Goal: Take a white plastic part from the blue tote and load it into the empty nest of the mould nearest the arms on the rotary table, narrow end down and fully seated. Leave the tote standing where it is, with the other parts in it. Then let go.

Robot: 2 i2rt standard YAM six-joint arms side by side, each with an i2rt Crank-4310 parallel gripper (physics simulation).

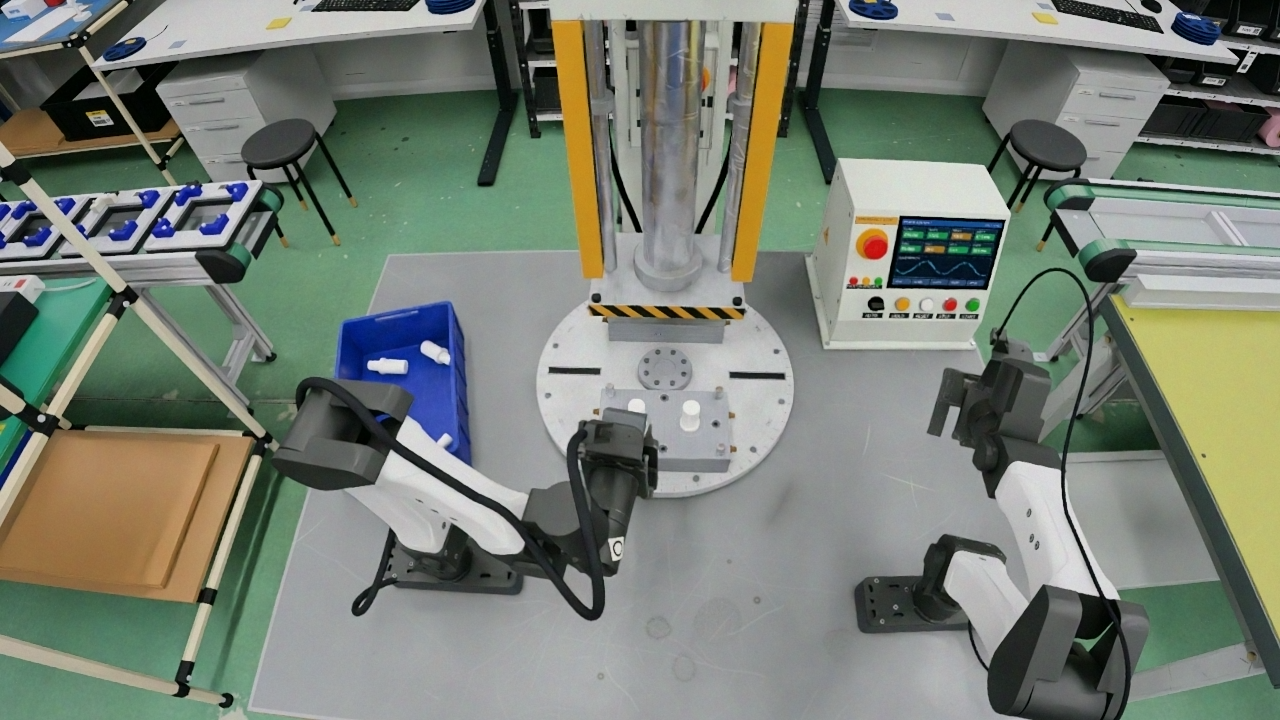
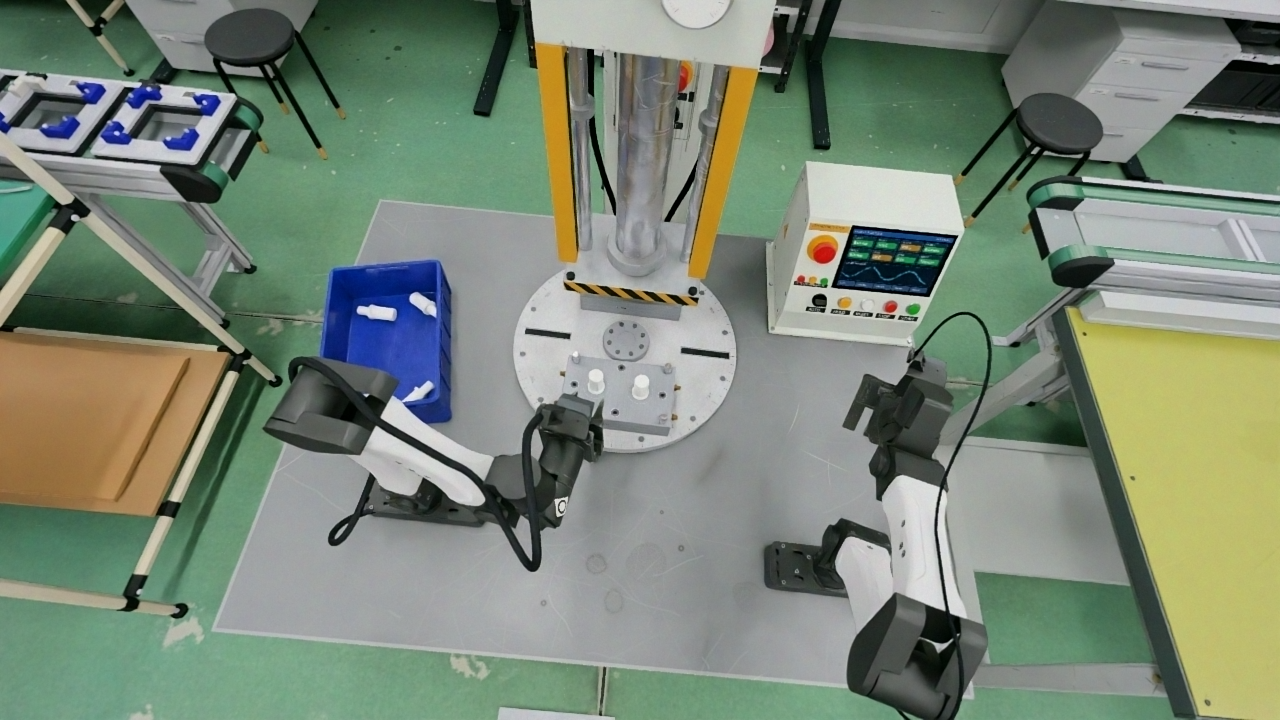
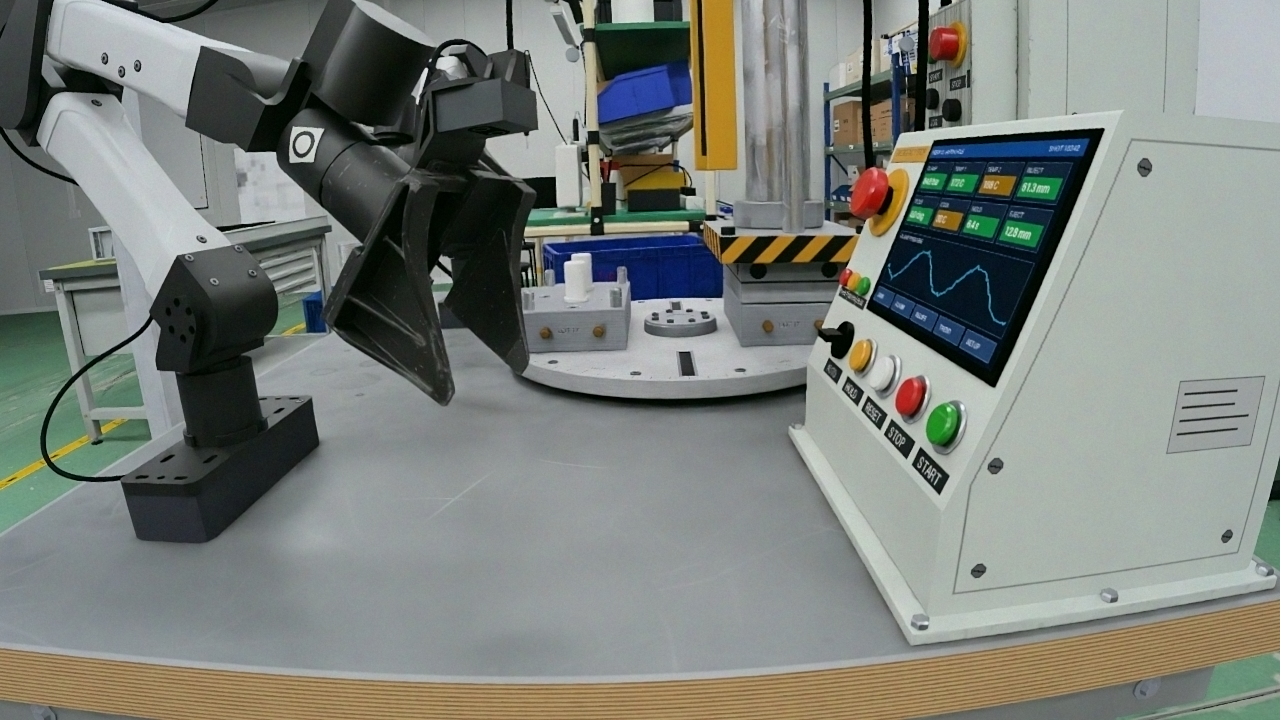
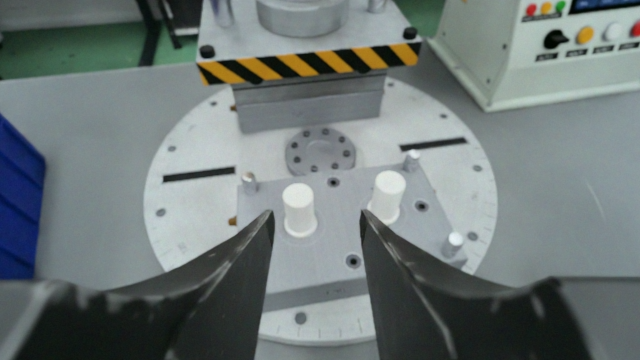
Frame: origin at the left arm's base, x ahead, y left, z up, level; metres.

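Seen in the pictures: left gripper, fingertip midpoint: (image 2: 590, 395) (image 4: 317, 214); right gripper, fingertip midpoint: (image 1: 966, 422) (image 3: 491, 382); left arm's base, link origin: (image 1: 452, 562) (image 2: 425, 496); right arm's base, link origin: (image 1: 930, 601) (image 2: 829, 570) (image 3: 229, 444).
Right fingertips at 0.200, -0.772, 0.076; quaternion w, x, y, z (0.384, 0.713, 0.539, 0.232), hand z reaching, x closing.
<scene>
Offsets run from my right fingertips to a thing's middle, as dx, dy, dz.
Two white parts stand upright in the mould (image 1: 662, 452) (image 2: 617, 411) (image 3: 572, 313) (image 4: 320, 265), their wide collars at its top face: a left one {+0.016, +0.508, -0.017} (image 1: 636, 405) (image 2: 595, 381) (image 4: 298, 207) and a right one {+0.014, +0.428, -0.017} (image 1: 689, 414) (image 2: 640, 386) (image 3: 575, 282) (image 4: 387, 195). My left gripper (image 4: 317, 214) is open and empty, on the near side of the parts and apart from them. My right gripper (image 1: 950, 420) (image 2: 861, 418) (image 3: 481, 383) is open and empty, well right of the mould. The blue tote {+0.073, +0.907, -0.059} (image 1: 460, 394) (image 2: 443, 358) (image 3: 671, 268) (image 4: 15, 200) stands upright with three parts visible lying in it.
The mould sits on the rotary table {+0.140, +0.465, -0.052} (image 1: 760, 411) (image 2: 707, 394) (image 3: 662, 383) (image 4: 450, 200). The press with its striped plate (image 1: 666, 312) (image 2: 631, 293) (image 3: 778, 246) (image 4: 310, 62) stands behind the mould. A white control box {+0.340, +0.024, +0.021} (image 1: 904, 340) (image 2: 832, 326) (image 3: 1118, 313) stands right of the press.
</scene>
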